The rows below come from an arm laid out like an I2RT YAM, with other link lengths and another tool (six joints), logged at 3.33 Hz.
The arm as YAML. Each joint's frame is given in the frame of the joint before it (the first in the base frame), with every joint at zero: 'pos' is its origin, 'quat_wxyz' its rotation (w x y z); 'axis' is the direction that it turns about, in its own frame. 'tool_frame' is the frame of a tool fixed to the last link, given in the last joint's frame.
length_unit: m
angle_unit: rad
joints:
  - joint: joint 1
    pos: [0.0, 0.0, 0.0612]
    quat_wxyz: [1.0, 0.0, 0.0, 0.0]
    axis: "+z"
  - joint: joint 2
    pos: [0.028, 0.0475, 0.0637]
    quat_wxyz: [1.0, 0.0, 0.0, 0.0]
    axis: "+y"
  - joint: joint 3
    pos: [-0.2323, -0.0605, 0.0]
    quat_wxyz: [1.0, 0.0, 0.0, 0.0]
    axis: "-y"
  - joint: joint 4
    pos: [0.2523, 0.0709, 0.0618]
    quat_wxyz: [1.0, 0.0, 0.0, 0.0]
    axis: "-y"
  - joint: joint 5
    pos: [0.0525, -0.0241, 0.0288]
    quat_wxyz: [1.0, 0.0, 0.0, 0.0]
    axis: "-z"
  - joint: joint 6
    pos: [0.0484, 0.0, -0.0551]
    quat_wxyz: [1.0, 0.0, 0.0, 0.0]
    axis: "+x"
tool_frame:
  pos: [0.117, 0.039, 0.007]
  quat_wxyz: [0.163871, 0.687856, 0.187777, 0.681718]
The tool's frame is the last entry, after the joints.
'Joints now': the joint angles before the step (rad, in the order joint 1, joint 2, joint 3, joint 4, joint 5, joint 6). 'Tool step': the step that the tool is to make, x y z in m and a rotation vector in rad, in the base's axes. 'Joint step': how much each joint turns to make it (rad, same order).
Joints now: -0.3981, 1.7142, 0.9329, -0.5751, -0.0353, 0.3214
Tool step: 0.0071, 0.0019, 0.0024, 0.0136, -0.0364, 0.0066
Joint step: 0.0000, 0.0002, 0.0006, 0.0279, -0.0274, -0.0004
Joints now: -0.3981, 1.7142, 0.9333, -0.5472, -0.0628, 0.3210
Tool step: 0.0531, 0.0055, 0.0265, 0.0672, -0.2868, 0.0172
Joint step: 0.0001, -0.0003, 0.0001, 0.2453, -0.1674, 0.0462
